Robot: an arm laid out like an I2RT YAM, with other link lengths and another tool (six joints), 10 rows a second.
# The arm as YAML. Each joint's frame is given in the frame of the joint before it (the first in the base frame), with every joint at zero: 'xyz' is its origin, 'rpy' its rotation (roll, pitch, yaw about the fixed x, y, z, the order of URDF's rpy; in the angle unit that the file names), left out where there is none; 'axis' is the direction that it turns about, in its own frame. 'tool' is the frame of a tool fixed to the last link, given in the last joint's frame.
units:
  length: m
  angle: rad
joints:
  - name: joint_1
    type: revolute
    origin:
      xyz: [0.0, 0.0, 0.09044]
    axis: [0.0, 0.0, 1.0]
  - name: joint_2
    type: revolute
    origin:
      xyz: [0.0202, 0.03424, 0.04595]
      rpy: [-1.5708, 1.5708, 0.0]
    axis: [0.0, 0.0, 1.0]
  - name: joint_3
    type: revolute
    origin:
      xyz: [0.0, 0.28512, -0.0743]
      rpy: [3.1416, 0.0, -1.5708]
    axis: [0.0, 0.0, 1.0]
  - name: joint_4
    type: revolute
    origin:
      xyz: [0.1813, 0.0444, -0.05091]
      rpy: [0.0, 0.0, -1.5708]
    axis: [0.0, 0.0, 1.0]
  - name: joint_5
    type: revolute
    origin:
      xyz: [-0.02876, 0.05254, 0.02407]
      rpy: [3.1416, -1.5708, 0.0]
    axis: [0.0, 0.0, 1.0]
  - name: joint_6
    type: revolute
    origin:
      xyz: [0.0, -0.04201, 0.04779]
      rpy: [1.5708, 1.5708, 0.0]
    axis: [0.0, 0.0, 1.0]
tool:
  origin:
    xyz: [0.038, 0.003, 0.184]
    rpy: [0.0, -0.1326, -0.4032]
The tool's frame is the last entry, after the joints.
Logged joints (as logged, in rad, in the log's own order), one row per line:
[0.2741 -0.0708 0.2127 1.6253 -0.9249 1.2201]
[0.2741 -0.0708 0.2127 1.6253 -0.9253 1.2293]
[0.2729 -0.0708 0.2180 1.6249 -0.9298 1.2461]
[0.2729 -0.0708 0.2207 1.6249 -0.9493 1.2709]
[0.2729 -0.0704 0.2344 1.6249 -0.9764 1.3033]
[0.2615 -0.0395 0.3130 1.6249 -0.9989 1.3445]
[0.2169 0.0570 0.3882 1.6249 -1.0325 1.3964]
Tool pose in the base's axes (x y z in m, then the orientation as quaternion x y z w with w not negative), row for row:
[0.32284 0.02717 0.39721 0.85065 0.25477 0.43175 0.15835]
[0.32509 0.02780 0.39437 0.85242 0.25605 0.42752 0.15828]
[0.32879 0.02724 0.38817 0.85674 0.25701 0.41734 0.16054]
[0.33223 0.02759 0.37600 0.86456 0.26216 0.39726 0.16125]
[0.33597 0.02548 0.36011 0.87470 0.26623 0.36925 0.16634]
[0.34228 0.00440 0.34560 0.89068 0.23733 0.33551 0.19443]
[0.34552 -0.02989 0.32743 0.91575 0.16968 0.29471 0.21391]
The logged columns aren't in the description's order. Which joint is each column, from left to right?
Columns, left to right: joint_1, joint_6, joint_5, joint_3, joint_4, joint_2.
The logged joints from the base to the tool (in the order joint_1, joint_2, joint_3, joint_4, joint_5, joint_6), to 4 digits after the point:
[0.2741 1.2201 1.6253 -0.9249 0.2127 -0.0708]
[0.2741 1.2293 1.6253 -0.9253 0.2127 -0.0708]
[0.2729 1.2461 1.6249 -0.9298 0.2180 -0.0708]
[0.2729 1.2709 1.6249 -0.9493 0.2207 -0.0708]
[0.2729 1.3033 1.6249 -0.9764 0.2344 -0.0704]
[0.2615 1.3445 1.6249 -0.9989 0.3130 -0.0395]
[0.2169 1.3964 1.6249 -1.0325 0.3882 0.0570]

